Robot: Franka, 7 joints.
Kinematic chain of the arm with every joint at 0, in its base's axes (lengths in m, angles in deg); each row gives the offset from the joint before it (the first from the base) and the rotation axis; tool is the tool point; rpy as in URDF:
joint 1: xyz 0 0 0.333 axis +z
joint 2: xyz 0 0 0 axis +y
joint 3: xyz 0 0 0.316 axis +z
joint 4: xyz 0.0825 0 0 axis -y
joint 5: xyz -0.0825 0 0.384 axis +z
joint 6: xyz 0 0 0 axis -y
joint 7: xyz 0.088 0 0 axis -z
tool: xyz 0 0 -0.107 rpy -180 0 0
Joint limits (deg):
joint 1: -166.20..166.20
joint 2: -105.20..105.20
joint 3: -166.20..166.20
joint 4: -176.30..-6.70
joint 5: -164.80..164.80
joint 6: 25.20..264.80
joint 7: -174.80..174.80
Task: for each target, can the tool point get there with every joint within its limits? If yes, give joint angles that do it. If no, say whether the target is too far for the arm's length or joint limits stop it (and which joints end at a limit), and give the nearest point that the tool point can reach.
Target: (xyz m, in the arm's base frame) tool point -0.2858 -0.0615 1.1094
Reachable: yes | joints -77.60 -23.95 -36.68 -52.74 63.91 162.69 65.81
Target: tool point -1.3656 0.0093 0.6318
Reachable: no: too far | nearest point -0.8380 0.0057 0.5164 | short by 0.540 m
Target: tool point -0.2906 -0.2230 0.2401
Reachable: yes | joints 114.69 -73.34 128.96 -146.06 -85.93 43.99 -90.00
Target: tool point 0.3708 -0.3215 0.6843
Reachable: yes | joints 23.13 -15.22 -42.25 -111.89 68.63 216.85 -66.21
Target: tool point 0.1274 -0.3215 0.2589
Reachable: yes | joints -85.60 5.79 38.24 -152.56 -77.00 69.58 -87.81
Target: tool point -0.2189 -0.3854 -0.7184
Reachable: no: too far | nearest point -0.1864 -0.3281 -0.3524 | short by 0.372 m
